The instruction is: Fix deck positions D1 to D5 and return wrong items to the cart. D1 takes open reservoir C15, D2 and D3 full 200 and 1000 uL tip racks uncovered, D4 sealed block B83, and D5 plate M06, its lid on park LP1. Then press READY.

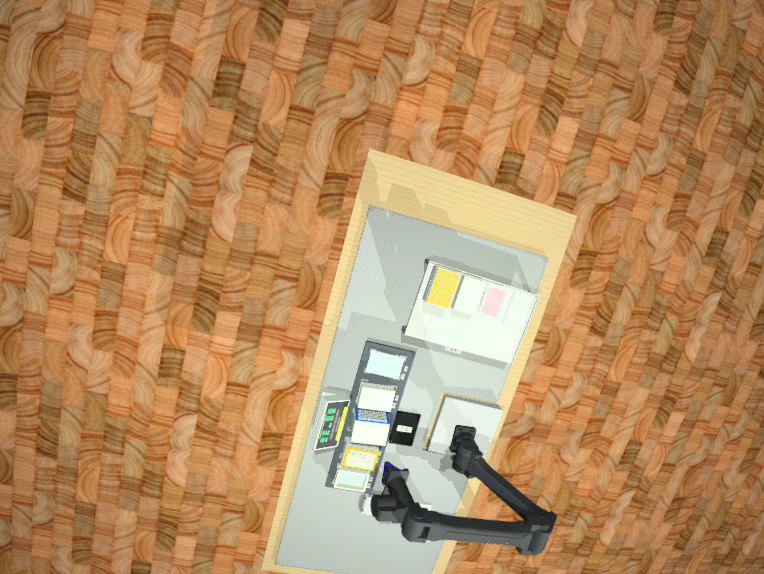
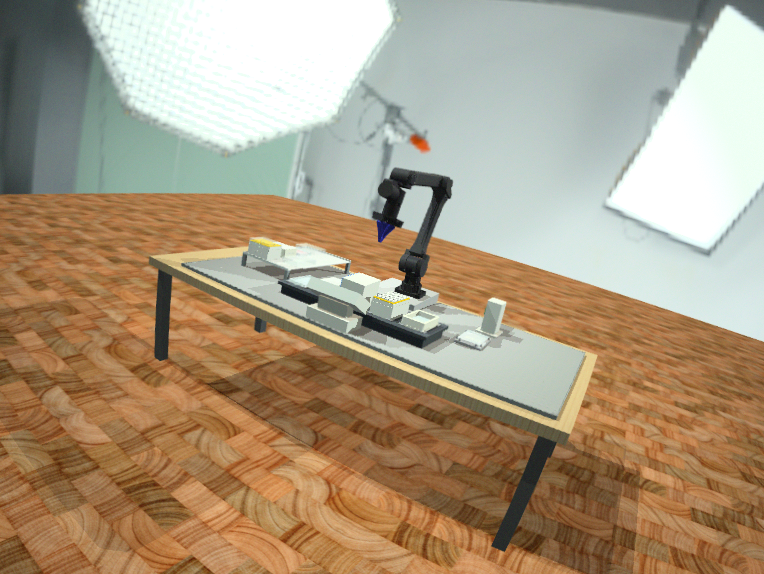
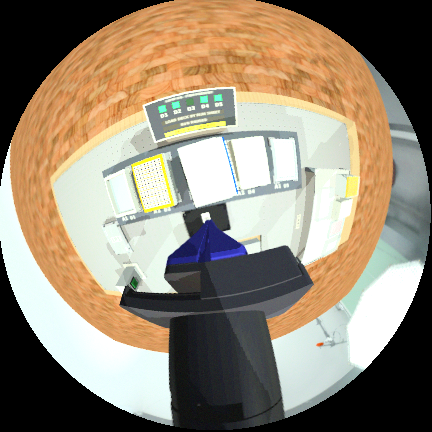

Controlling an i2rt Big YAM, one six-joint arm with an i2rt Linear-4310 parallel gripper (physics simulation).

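Places are measured from the arm's base along level axes (x ahead, y left, z up), in metres.
Pixels of known places: gripper, fingertip midpoint: [image 1: 386, 462] [image 2: 379, 242] [image 3: 209, 223]; arm's base at its link origin: [image 1: 462, 438] [image 2: 410, 293].
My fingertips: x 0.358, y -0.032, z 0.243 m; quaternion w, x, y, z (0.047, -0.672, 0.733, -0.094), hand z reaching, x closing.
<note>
Ahead of a thing's pixels: the offset from my fingertips to its top centre. "spot": to the spot under its first point.
My gripper [image 1: 387, 471] [image 2: 381, 239] [image 3: 209, 223] is shut and empty, raised above the table. On the dark deck [image 2: 426, 338] [image 3: 182, 187], D1 holds a pale open reservoir @(dx +0.070, dy +0.237, dz -0.193 m) [image 1: 351, 479] [image 3: 121, 192] and D2 a yellow-rimmed tip rack @(dx +0.059, dy +0.114, dz -0.160 m) [image 1: 360, 458] [image 3: 152, 183]. At D3 a blue-edged rack with a white top @(dx +0.046, dy -0.024, dz -0.133 m) [image 1: 370, 432] [image 3: 207, 172] looks tilted and reaches toward D4. D4 holds a white block @(dx +0.040, dy -0.131, dz -0.178 m) [image 1: 376, 396] [image 3: 251, 161], D5 a pale plate @(dx +0.027, dy -0.257, dz -0.210 m) [image 1: 386, 362] [image 3: 283, 159]; its lid state is unclear. The READY box @(dx -0.259, dy +0.428, dz -0.142 m) [image 2: 492, 316] [image 3: 126, 276] has a green button.
The display @(spot: dx +0.190, dy -0.026, dz -0.153 m) [image 1: 331, 424] [image 3: 192, 116] shows D3's lamp dark, the other lamps lit. The cart @(dx -0.260, dy -0.499, dz -0.206 m) [image 1: 475, 339] bears a yellow rack @(dx -0.107, dy -0.586, dz -0.141 m) [image 1: 442, 287], a white item @(dx -0.214, dy -0.573, dz -0.170 m) [image 1: 469, 293] and a pink item @(dx -0.321, dy -0.559, dz -0.195 m) [image 1: 493, 301]. A black pad @(spot: dx -0.112, dy +0.000, dz -0.264 m) [image 1: 405, 423] lies beside the deck. A flat pale piece @(dx -0.079, dy +0.404, dz -0.254 m) [image 2: 472, 338] [image 3: 116, 237] lies near D1.
</note>
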